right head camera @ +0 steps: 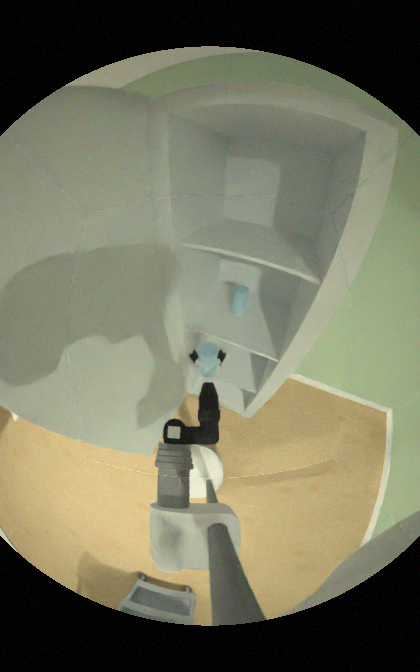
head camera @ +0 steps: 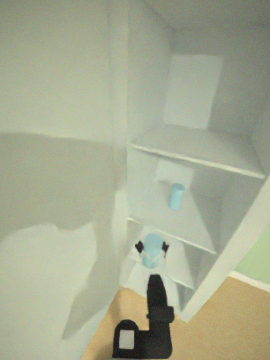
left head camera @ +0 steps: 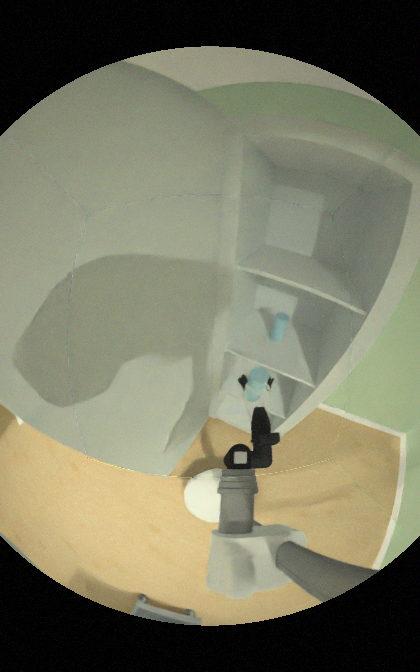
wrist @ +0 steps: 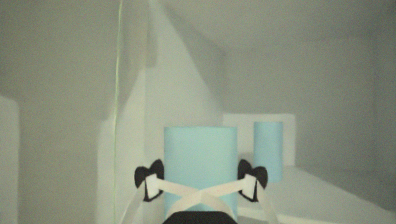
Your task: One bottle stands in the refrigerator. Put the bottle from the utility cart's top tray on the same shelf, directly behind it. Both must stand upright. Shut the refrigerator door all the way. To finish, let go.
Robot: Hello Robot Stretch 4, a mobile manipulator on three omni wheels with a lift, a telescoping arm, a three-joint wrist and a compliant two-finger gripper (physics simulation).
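Places are measured from the robot's base along level axes (x back, y left, z down), in centimetres.
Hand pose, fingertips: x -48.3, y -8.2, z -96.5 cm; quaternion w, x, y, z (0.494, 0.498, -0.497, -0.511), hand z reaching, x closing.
After its pixels a point has its place.
My gripper point(head camera: 152, 248) point(left head camera: 256, 382) point(right head camera: 207, 356) point(wrist: 200, 172) {y -8.2, x -48.3, z -96.5 cm} is shut on a light blue bottle point(head camera: 153, 239) {y -8.1, x -45.6, z -101.6 cm} point(left head camera: 258, 374) point(right head camera: 208, 348) point(wrist: 200, 145) {y -8.2, x -41.6, z -100.2 cm}, which looks upright, in front of the refrigerator opening. Its lower end is hidden by the gripper in the wrist view. A second blue bottle point(head camera: 176, 196) {y -23.5, x -76.2, z -97.9 cm} point(left head camera: 279, 327) point(right head camera: 240, 300) point(wrist: 268, 150) {y -23.6, x -76.2, z -95.5 cm} stands upright on a refrigerator shelf point(head camera: 197, 227) {y -34.1, x -63.5, z -88.0 cm} point(left head camera: 295, 359) point(right head camera: 257, 332) point(wrist: 320, 195) {y -31.4, x -66.8, z -88.0 cm}, farther in and to the right of the held one. The refrigerator door point(head camera: 55, 100) {y 18.1, x -46.4, z -147.7 cm} point(left head camera: 150, 225) point(right head camera: 75, 200) stands open at the left.
An upper shelf point(head camera: 200, 145) {y -26.4, x -70.6, z -129.9 cm} point(left head camera: 305, 275) point(right head camera: 255, 240) lies above the standing bottle, and further shelves are below. The refrigerator's right side wall bounds the opening. The utility cart point(left head camera: 165, 612) point(right head camera: 192, 607) shows partly at the bottom. A white round object point(left head camera: 201, 496) point(right head camera: 207, 470) is below the arm.
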